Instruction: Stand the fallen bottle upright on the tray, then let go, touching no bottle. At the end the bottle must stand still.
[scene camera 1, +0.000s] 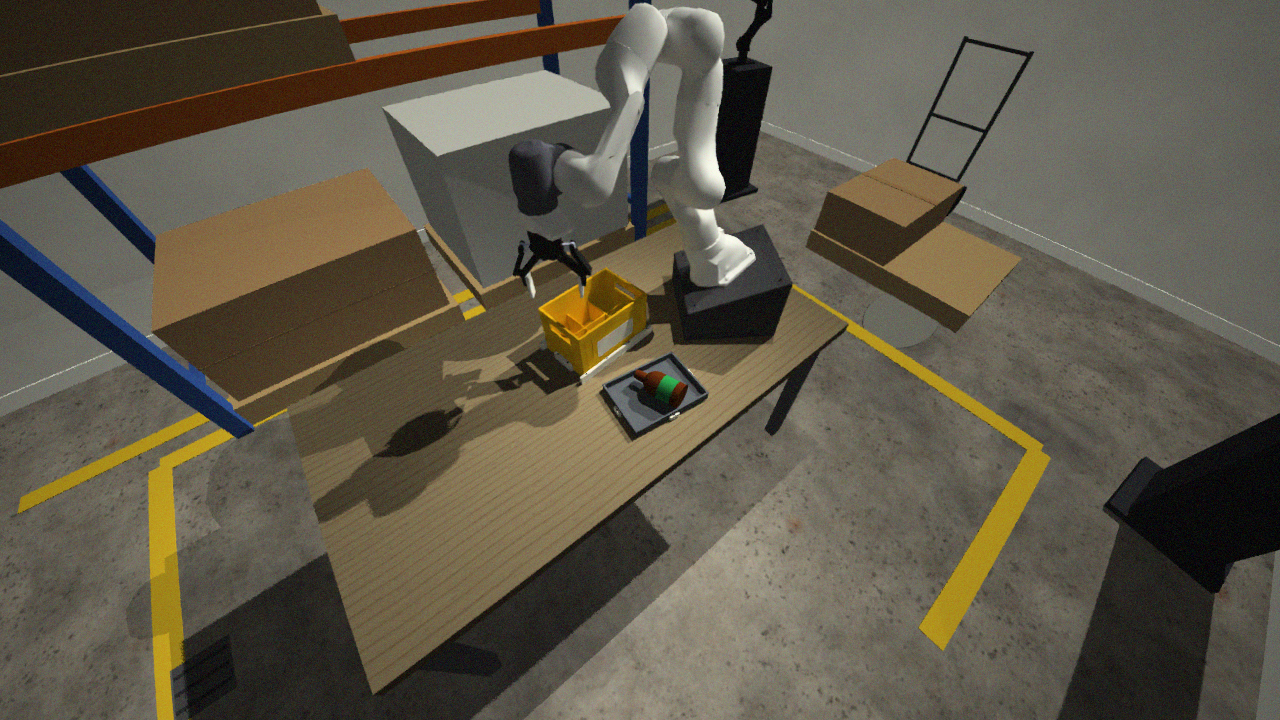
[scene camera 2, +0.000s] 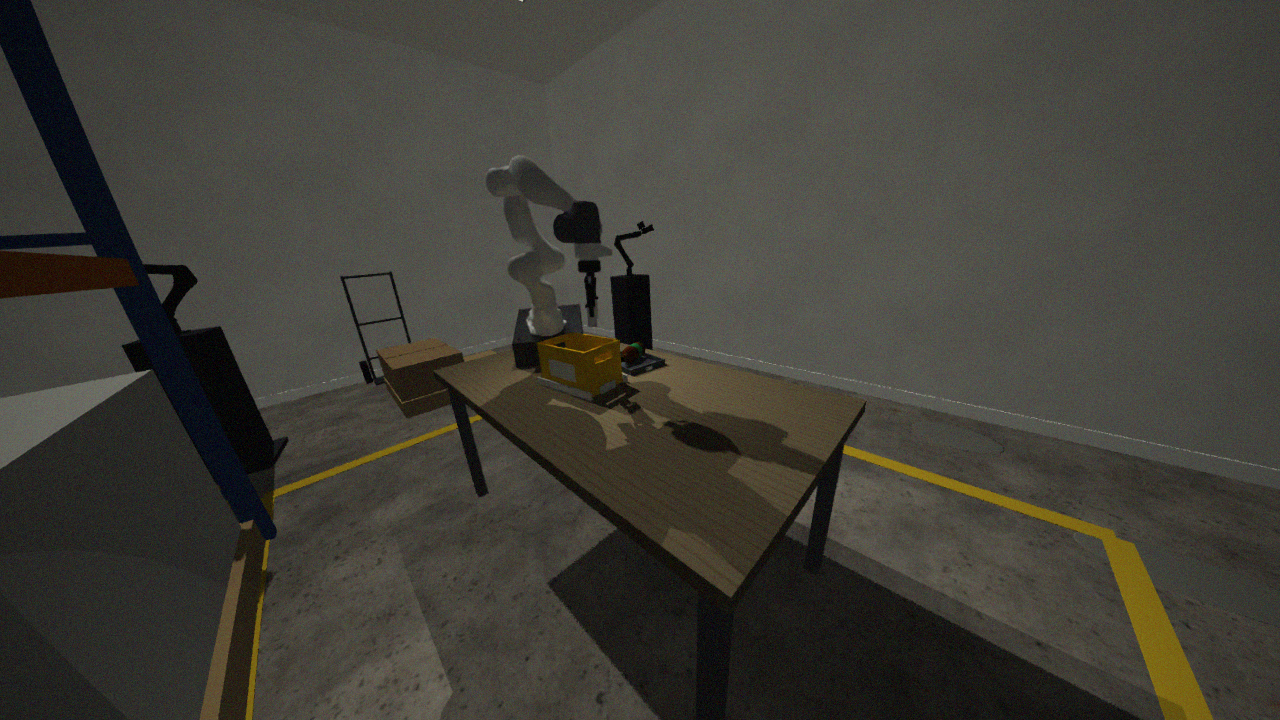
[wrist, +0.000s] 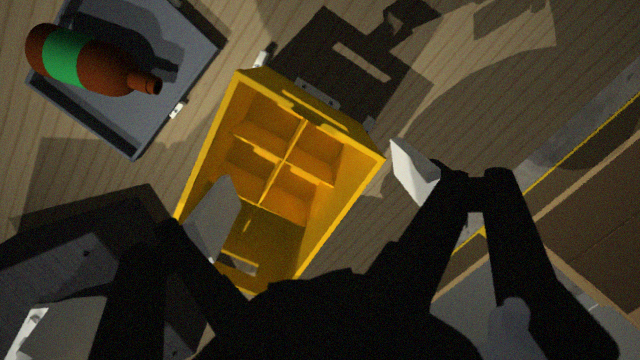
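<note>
A brown bottle with a green label (scene camera 1: 663, 387) (scene camera 2: 634, 350) (wrist: 95, 62) lies on its side on the grey tray (scene camera 1: 628, 404) (scene camera 2: 650, 364) (wrist: 132, 122). In the wrist view its neck points right, toward the crate, and its base is near the tray's far left rim. My gripper (scene camera 1: 556, 291) (scene camera 2: 591, 321) (wrist: 312, 173) is open and empty. It hangs above the yellow crate, one finger over the crate and the other outside its long side, well apart from the bottle. In scene camera 2 the bottle is partly hidden behind the crate.
The yellow crate (scene camera 1: 577, 351) (scene camera 2: 595, 371) (wrist: 345, 212), with dividers inside, stands beside the tray on the wooden table (scene camera 1: 465, 501) (scene camera 2: 572, 447). The robot's dark base block (scene camera 1: 733, 308) is behind the tray. Large cardboard boxes (scene camera 1: 286, 241) and a rack's orange beam (scene camera 1: 268, 94) stand beyond the table.
</note>
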